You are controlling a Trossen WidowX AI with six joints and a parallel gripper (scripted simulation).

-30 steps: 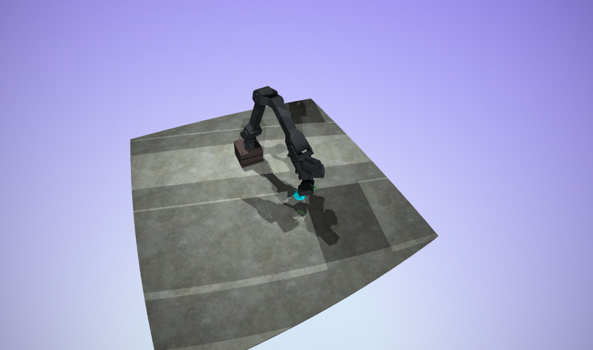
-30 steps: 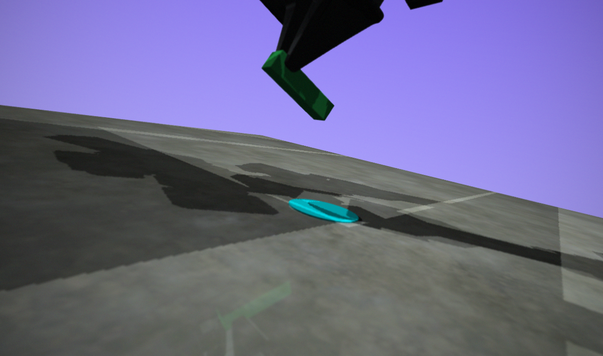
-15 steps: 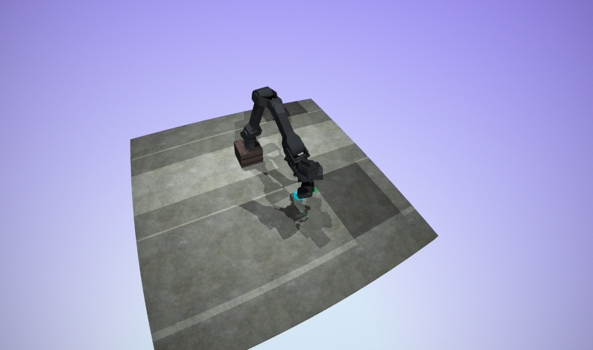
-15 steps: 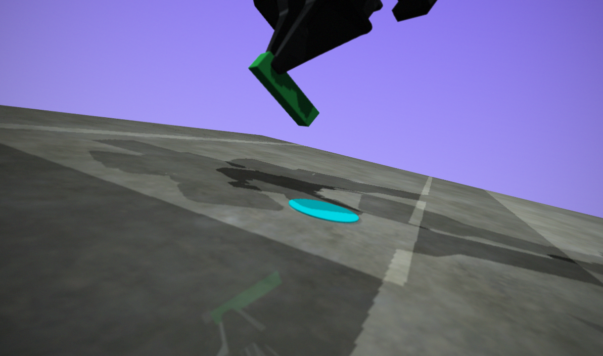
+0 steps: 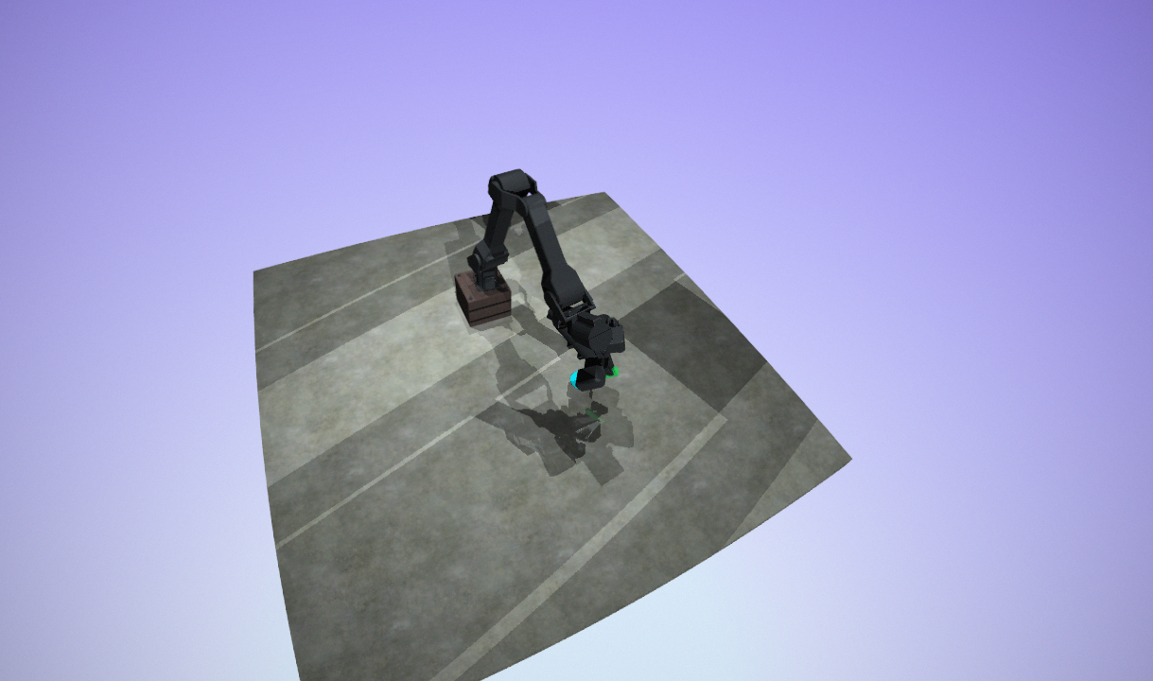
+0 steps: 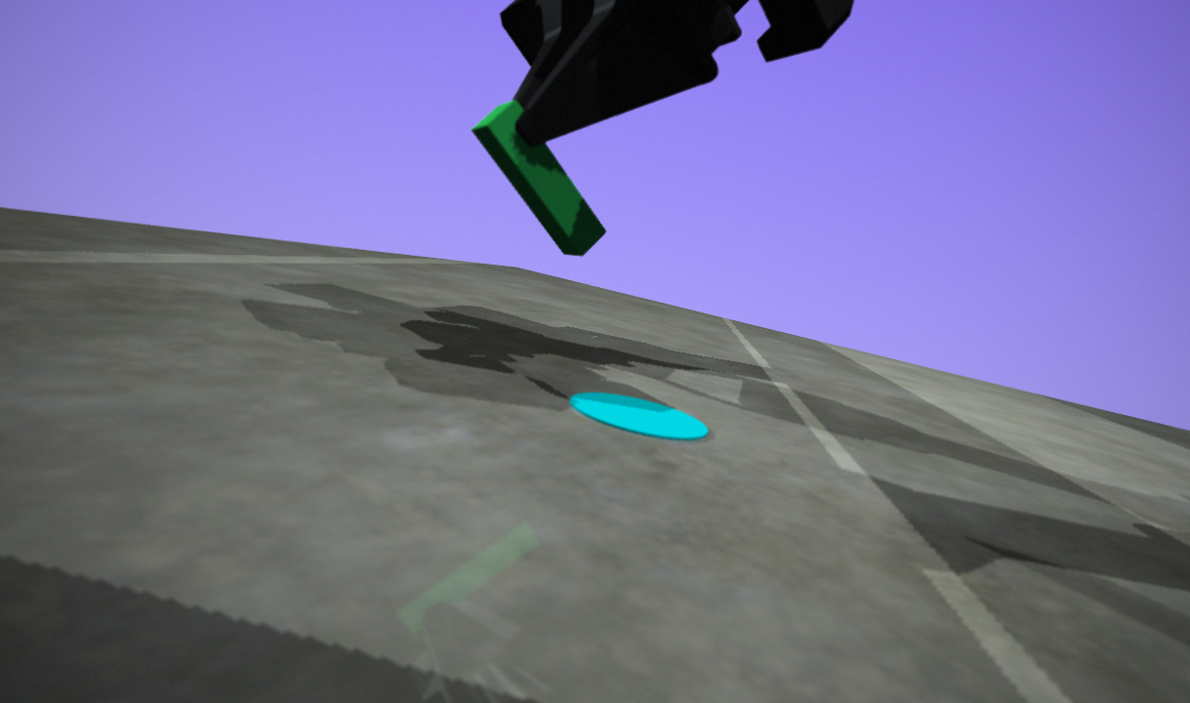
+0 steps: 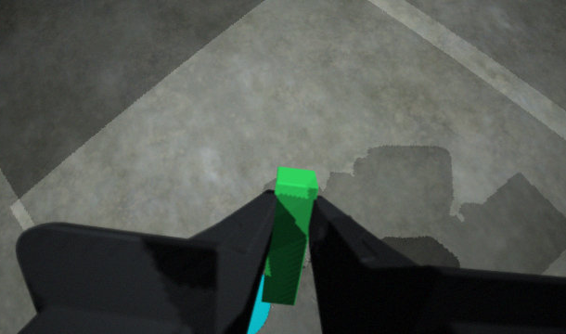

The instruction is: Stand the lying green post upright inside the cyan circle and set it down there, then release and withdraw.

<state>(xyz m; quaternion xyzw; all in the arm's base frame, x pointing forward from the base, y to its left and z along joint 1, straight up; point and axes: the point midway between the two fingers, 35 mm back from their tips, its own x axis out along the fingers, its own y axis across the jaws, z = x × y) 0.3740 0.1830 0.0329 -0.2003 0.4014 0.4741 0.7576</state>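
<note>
Now: the cyan circle 6 cm behind my gripper tip, 4 cm to the right of it and 10 cm below it. From my gripper tip the other things lie so: green post 1 cm behind, 1 cm to the right, 1 cm below.
</note>
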